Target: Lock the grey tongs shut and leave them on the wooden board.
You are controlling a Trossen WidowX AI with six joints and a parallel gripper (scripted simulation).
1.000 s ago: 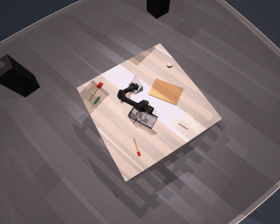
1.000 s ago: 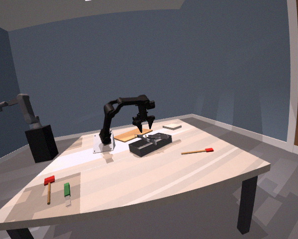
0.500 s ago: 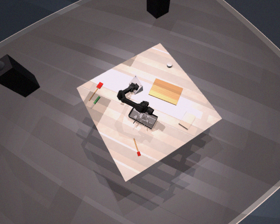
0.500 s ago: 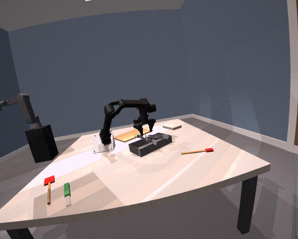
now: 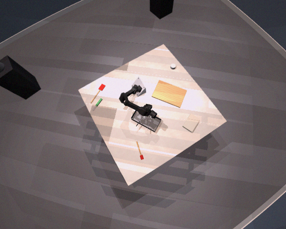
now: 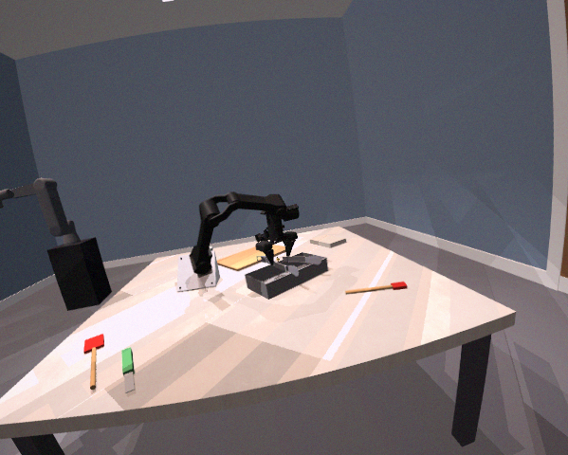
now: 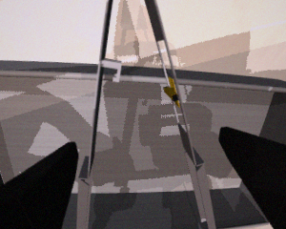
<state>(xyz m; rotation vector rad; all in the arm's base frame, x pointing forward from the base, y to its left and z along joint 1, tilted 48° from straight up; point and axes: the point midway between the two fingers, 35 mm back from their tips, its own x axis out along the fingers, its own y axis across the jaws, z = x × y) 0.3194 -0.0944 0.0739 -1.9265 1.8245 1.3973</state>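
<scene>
Now: the roasting tin 4 cm to the right of my gripper tip, 4 cm below it and 1 cm ahead of it. Round my gripper tip: flat white slab 35 cm ahead, 34 cm to the left, 6 cm below; then wooden board 38 cm to the left, 8 cm behind, 6 cm below; then white disc 66 cm to the left, 34 cm behind, 5 cm below.
</scene>
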